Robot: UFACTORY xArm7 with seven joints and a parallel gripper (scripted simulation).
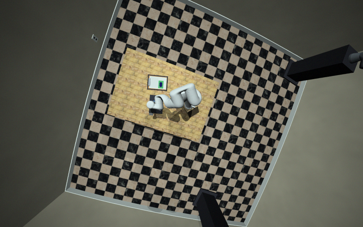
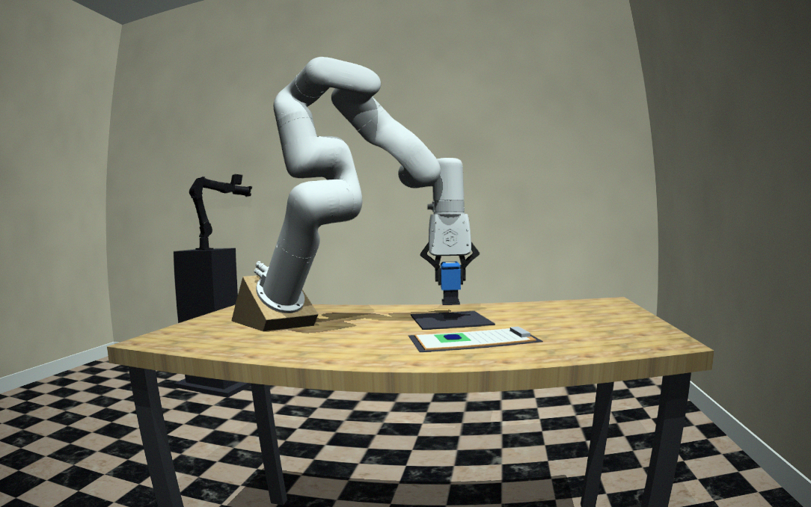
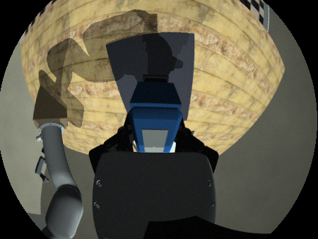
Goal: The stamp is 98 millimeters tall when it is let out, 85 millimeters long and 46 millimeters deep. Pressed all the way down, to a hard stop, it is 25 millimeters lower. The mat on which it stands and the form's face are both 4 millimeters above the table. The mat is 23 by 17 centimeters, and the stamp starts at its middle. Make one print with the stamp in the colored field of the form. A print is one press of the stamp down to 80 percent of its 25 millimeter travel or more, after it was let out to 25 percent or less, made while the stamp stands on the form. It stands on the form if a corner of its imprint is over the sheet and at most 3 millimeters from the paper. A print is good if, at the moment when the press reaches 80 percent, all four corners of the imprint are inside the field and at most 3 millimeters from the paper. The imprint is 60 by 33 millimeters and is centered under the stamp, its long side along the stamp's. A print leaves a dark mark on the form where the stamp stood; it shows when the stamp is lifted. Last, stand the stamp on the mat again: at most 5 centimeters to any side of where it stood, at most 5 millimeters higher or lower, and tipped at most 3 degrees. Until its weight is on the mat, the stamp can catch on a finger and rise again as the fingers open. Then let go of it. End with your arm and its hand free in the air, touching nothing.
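My hand is 11 cm above the dark mat. The rest, counted from my hand: blue stamp (2 cm below).
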